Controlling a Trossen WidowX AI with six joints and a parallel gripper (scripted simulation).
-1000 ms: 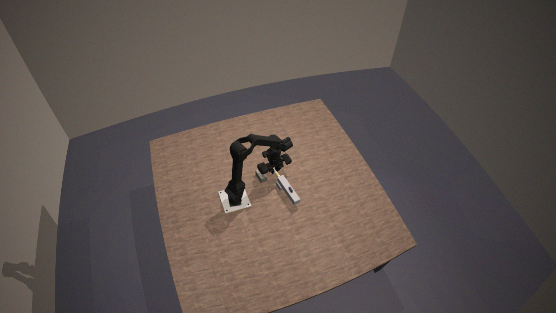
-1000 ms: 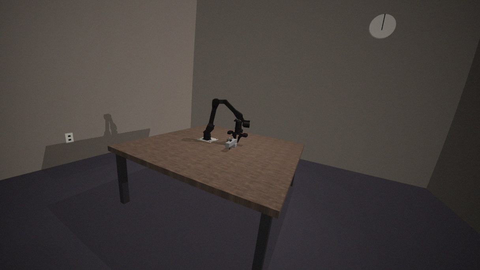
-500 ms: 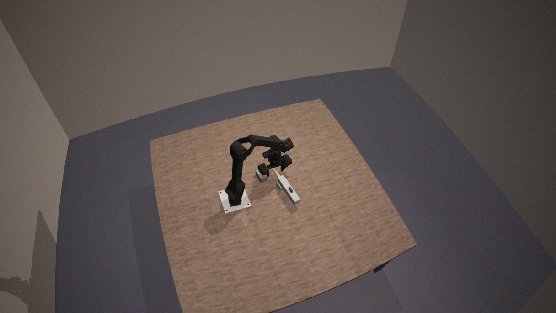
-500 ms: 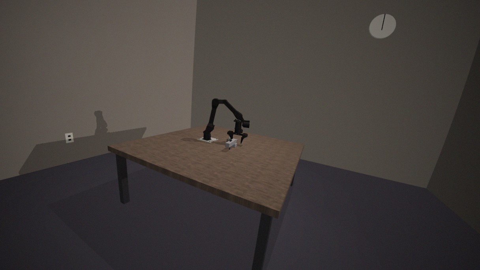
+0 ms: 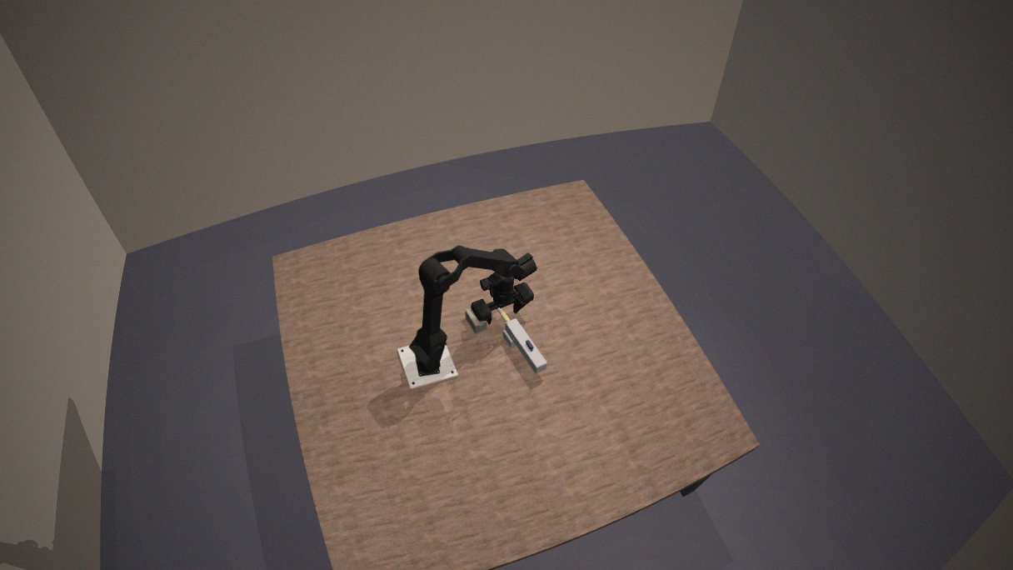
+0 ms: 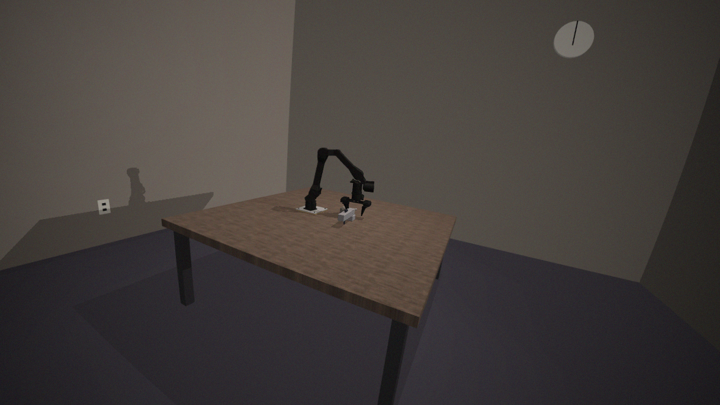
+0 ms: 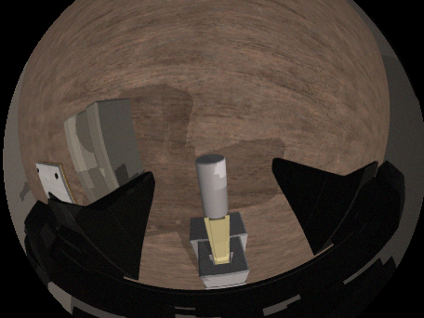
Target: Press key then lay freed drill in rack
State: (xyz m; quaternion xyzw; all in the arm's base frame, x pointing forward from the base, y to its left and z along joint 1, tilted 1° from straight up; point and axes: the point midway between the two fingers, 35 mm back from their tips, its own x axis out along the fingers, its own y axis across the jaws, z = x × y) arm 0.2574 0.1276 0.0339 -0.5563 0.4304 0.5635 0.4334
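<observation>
Right now my gripper tip is 1 cm short of the yellow drill, 4 cm to the left of it and 3 cm below it. Round my gripper tip: pale grey sleeve: 3 cm ahead, 14 cm to the right, 3 cm above; then dark key: 4 cm ahead, 16 cm to the right, 4 cm above; then grey rack: 8 cm behind, 1 cm to the left, 1 cm above.
</observation>
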